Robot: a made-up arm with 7 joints.
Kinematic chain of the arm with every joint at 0, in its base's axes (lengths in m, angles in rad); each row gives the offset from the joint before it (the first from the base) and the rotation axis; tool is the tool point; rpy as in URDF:
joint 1: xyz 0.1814 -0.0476 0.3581 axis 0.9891 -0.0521 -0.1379
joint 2: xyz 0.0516 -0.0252 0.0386 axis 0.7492 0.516 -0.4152
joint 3: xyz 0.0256 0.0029 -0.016 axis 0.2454 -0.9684 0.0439
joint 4: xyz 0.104 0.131 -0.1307 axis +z
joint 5: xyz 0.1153 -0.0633 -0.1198 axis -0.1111 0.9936 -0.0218
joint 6: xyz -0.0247 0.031 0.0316 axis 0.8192 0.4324 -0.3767
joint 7: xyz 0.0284 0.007 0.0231 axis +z
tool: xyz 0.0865 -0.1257 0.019 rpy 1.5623 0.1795 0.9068
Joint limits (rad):
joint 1: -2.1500..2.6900
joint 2: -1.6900..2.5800
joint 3: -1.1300..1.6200
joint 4: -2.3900..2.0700
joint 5: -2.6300..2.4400
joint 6: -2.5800..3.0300
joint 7: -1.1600..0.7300
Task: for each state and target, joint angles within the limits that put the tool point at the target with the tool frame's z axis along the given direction. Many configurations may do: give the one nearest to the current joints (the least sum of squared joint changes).
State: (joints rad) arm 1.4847 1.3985 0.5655 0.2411 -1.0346 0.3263 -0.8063
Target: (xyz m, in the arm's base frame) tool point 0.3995 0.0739 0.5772 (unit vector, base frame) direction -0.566 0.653 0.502
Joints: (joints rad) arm 1.7934 1.7723 0.5195 -0.0254 -1.0802 0.0994 -1.1228
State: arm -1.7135 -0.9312 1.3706 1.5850 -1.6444 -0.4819 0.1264
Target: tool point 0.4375 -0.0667 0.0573 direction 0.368 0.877 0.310
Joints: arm -1.9050 -0.9694 1.1617 1.6326 -2.0436 -1.3932 -0.2318
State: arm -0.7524 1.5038 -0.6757 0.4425 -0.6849 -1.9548 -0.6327
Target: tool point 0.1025 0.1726 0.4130 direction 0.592 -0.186 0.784
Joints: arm -0.2902 1.1450 -1.1300 -0.0499 -1.3894 -1.7046 -0.3408
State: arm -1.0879 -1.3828 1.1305 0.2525 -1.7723 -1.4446 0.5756
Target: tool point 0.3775 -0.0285 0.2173 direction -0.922 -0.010 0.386
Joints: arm -0.9807 -0.3613 0.6158 0.4277 -1.8100 -0.8606 0.5905
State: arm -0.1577 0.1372 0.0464 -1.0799 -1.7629 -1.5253 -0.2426
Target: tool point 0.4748 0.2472 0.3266 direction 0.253 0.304 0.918
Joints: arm 0.3997 0.7327 0.2064 -0.6286 -2.1118 -1.9381 0.2795
